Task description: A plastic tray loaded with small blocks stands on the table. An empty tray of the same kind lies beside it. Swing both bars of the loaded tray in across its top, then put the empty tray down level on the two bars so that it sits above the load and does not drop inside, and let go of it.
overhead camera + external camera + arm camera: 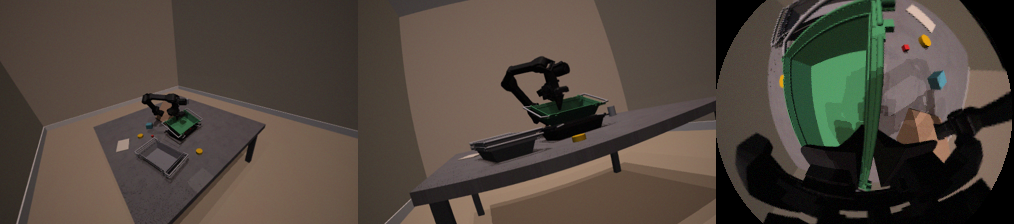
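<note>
Now: gripper tip 8 cm short of the green tray, 1 cm to the right of it and 1 cm below it. Also, from my gripper tip: pale card: 48 cm to the right, 18 cm behind, 12 cm below; teal cube: 26 cm behind, 17 cm to the right, 10 cm below; grey cylinder: 53 cm to the left, 43 cm behind, 9 cm below.
</note>
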